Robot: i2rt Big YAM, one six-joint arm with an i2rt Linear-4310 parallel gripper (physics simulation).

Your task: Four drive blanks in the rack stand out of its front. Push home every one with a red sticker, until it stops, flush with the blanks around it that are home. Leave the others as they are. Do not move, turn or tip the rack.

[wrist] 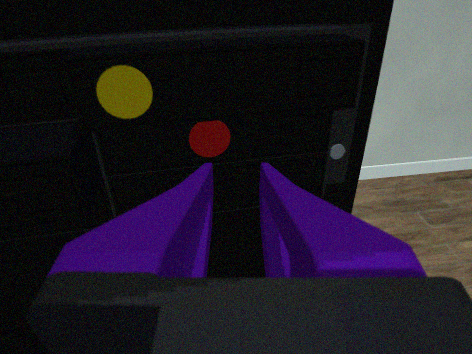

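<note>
A red round sticker (209, 139) is on the dark front of a blank, near the middle of the wrist view. Its top edge looks cut off flat. A yellow round sticker (124, 92) is higher and to the left, and looks larger. The outlines of the blanks are hard to see in the dark, and I cannot tell how far each stands out. My gripper (236, 176) is shut and holds nothing, with a narrow gap between its purple fingertips. The tips are just below and mostly right of the red sticker. Whether they touch a blank cannot be told.
The black rack (369, 100) fills most of the view, its right side edge upright. A grey strip (340, 125) with a round light screw head (337, 151) is at the right of its front. Beyond are a pale wall (430, 75) and a wooden floor (425, 200).
</note>
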